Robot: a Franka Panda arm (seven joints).
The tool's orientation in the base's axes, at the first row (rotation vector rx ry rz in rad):
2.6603 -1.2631 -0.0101
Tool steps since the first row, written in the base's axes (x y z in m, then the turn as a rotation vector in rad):
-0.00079 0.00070 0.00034 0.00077 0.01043 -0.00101
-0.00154 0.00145 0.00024 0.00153 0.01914 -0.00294
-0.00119 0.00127 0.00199 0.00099 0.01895 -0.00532
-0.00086 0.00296 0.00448 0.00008 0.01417 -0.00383
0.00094 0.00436 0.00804 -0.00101 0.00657 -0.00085
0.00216 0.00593 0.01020 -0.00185 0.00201 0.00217
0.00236 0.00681 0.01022 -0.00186 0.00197 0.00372
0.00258 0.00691 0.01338 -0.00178 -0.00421 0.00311
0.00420 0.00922 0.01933 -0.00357 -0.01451 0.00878
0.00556 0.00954 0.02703 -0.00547 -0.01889 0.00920
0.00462 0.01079 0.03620 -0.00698 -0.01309 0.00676
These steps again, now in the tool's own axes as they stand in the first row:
-0.00101 0.00024 -0.00038 -0.00760 -0.00720 -0.00089
-0.00207 0.00033 -0.00035 -0.01396 -0.01350 -0.00058
-0.00158 0.00049 -0.00207 -0.01434 -0.01339 0.00184
-0.00247 -0.00036 -0.00483 -0.01113 -0.00948 0.00129
-0.00213 -0.00197 -0.00873 -0.00575 -0.00343 -0.00022
-0.00239 -0.00348 -0.01123 -0.00255 0.00057 -0.00231
-0.00294 -0.00417 -0.01142 -0.00241 0.00088 -0.00382
-0.00263 -0.00384 -0.01455 0.00234 0.00452 -0.00216
-0.00291 -0.00544 -0.02094 0.00956 0.01326 -0.00577
-0.00169 -0.00529 -0.02866 0.01175 0.01749 -0.00525
-0.00254 -0.00370 -0.03779 0.00614 0.01463 -0.00373

